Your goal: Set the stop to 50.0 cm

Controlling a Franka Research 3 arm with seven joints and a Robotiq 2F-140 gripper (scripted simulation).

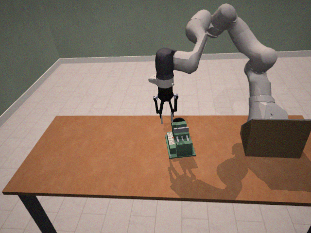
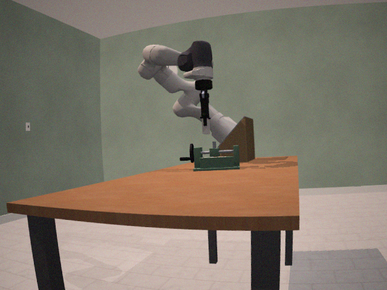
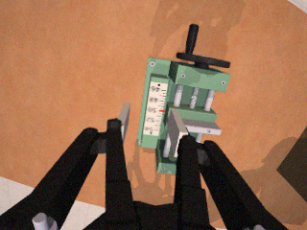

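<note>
My hand is 13 cm above the black handwheel, 10 cm to the left of it and 5 cm past it. From my hand the other things lie so: sliding stop block: 10 cm below, 7 cm behind, 2 cm to the left.
</note>
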